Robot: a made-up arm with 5 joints. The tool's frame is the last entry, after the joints.
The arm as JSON. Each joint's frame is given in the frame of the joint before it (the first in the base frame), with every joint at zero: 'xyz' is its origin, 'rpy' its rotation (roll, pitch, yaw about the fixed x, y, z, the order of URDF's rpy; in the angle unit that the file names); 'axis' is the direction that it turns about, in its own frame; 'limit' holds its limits. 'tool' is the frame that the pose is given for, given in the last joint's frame.
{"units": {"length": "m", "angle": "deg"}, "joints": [
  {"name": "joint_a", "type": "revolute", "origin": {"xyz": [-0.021, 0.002, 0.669], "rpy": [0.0, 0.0, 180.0]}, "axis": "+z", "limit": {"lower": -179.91, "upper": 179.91}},
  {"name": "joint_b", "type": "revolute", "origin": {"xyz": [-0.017, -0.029, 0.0], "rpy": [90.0, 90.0, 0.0]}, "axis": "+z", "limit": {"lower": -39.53, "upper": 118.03}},
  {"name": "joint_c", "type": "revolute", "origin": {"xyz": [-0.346, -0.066, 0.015], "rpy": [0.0, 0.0, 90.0]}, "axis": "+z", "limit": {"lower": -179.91, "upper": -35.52}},
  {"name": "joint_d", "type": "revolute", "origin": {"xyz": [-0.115, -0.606, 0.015], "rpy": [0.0, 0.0, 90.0]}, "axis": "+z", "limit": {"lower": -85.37, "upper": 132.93}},
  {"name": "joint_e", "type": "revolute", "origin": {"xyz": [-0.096, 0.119, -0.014], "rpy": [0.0, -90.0, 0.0]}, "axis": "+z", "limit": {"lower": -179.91, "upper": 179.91}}
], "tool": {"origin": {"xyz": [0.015, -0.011, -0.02], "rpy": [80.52, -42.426, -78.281]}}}
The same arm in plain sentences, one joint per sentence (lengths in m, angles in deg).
The arm has five revolute joints in a row. What follows holds with every joint at zero, and every direction is one of the base frame's. Joint 1 lies 0.021 m along -x and 0.002 m along +y and 0.669 m along +z from the base frame's origin and rotates about +z, from -179.91 to 179.91 deg. Joint 2 lies 0.017 m along +x and 0.029 m along +y from joint 1 and rotates about +y, from -39.53 to 118.03 deg. Joint 3 lies 0.066 m along +x and 0.015 m along +y and 0.346 m along +z from joint 2 and rotates about +y, from -179.91 to -35.52 deg. Joint 4 lies 0.115 m along +x and 0.015 m along +y and 0.606 m along -z from joint 3 and rotates about +y, from -85.37 to 132.93 deg. Joint 5 lies 0.119 m along +x and 0.014 m along -y and 0.096 m along -z from joint 4 and rotates about -z, from -179.91 to 179.91 deg. The tool frame, which is the frame that the pose is given for, lies 0.011 m along -x and 0.015 m along +y and 0.02 m along +z from joint 5; its axes are the base frame's turned by roll -99.48, pitch 42.43 and yaw 168.28 deg (as in URDF: about the fixed x, then y, then z).
